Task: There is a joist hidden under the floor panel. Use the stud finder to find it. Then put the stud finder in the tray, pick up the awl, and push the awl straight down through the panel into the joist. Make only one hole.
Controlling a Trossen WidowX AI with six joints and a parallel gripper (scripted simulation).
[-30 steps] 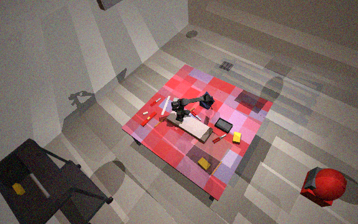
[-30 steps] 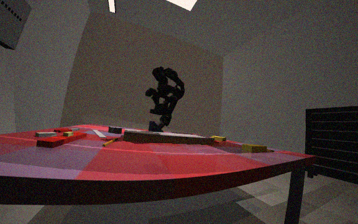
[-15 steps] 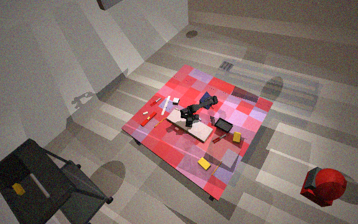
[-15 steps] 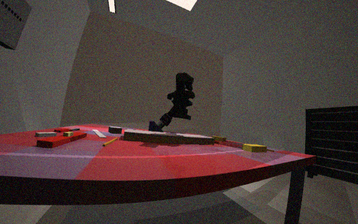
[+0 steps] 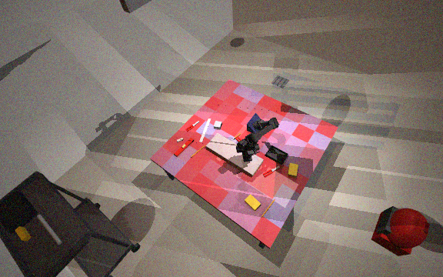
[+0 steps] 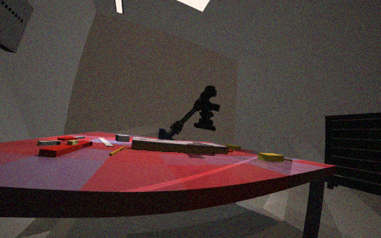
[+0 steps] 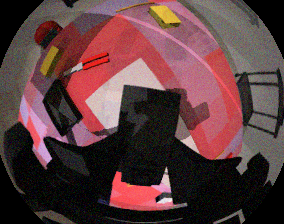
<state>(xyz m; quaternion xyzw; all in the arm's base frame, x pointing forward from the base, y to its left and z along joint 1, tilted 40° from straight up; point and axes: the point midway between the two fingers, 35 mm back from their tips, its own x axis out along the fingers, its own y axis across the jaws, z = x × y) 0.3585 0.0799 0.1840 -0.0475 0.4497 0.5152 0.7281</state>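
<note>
The stud finder lies 10 mm behind my gripper tip, 20 mm to the right of it and 20 mm above it. From my gripper tip the other things lie so: black tray 240 mm behind, 150 mm to the left, 140 mm below; white ruler 10 mm behind, 560 mm to the right, 150 mm below; grey block 130 mm behind, 490 mm to the right, 140 mm below.
</note>
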